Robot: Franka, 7 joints.
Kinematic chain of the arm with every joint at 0, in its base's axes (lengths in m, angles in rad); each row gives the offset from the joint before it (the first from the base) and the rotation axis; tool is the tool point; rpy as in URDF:
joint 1: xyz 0 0 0.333 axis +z
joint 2: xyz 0 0 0 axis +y
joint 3: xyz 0 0 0.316 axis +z
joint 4: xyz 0.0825 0 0 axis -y
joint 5: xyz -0.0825 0 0.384 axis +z
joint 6: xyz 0 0 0 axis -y
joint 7: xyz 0.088 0 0 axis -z
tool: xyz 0 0 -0.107 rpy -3.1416 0 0
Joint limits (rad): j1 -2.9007..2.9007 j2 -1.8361..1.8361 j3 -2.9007..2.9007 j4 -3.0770..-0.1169 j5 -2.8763..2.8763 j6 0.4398..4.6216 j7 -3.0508..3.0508
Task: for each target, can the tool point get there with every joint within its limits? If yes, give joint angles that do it. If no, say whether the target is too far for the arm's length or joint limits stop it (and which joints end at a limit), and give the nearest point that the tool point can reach.
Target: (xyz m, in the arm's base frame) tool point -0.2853 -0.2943 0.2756
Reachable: yes | joints -0.9474 0.7473 -1.0776 -2.7200 -2.1993 1.0813 -2.2447
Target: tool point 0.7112 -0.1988 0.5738
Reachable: yes | joints 0.0165 0.7352 -0.7658 -0.8433 1.1326 1.5287 0.6064
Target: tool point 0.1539 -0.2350 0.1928
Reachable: yes | joints -0.0255 0.8358 -0.8684 -2.3256 0.0873 0.7619 0.3524
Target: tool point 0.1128 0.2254 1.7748
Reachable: no: too far | nearest point 0.0661 0.1321 1.1781 | short by 0.606 m
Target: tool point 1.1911 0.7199 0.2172
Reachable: no: too far | nearest point 0.7317 0.4422 0.2619 | short by 0.539 m
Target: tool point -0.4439 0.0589 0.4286
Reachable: yes | joints 1.6131 -1.0475 1.1268 -2.6171 2.2774 1.5956 0.3959
